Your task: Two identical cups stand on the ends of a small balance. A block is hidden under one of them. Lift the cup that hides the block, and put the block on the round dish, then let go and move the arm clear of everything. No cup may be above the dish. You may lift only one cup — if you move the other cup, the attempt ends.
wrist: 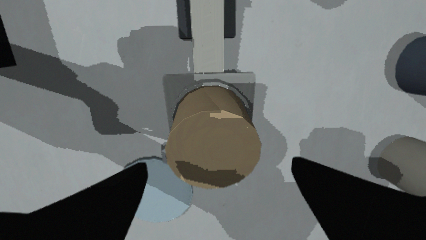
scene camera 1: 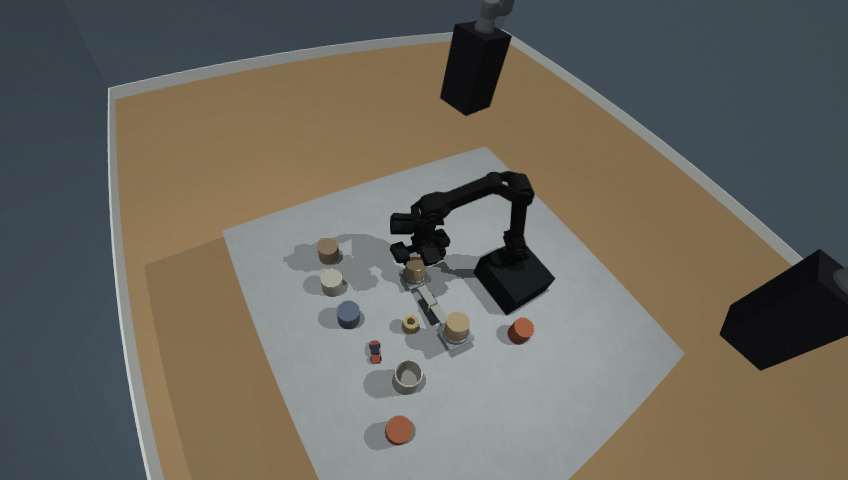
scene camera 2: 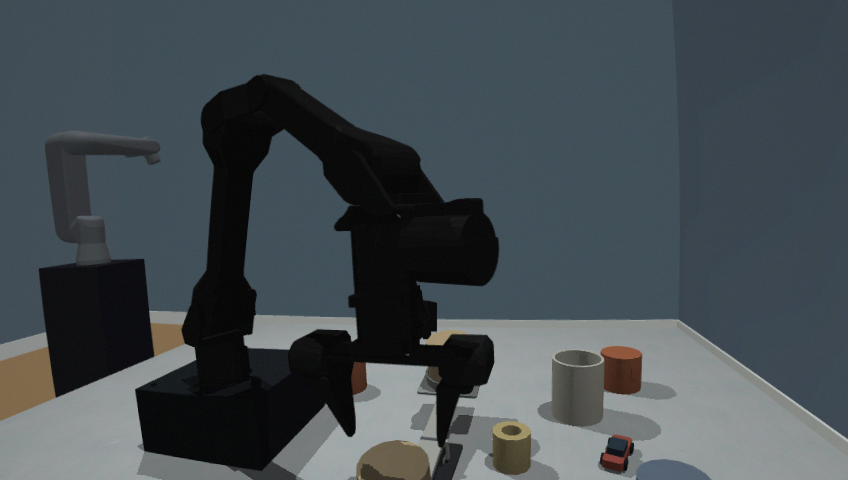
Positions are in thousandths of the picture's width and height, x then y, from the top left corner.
Labels:
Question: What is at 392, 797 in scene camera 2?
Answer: My gripper.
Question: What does my gripper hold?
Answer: Nothing.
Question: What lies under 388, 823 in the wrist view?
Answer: A pale blue round dish.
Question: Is my gripper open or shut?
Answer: Open.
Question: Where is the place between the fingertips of my gripper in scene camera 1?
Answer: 491, 543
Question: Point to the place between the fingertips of my gripper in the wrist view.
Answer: At 518, 694

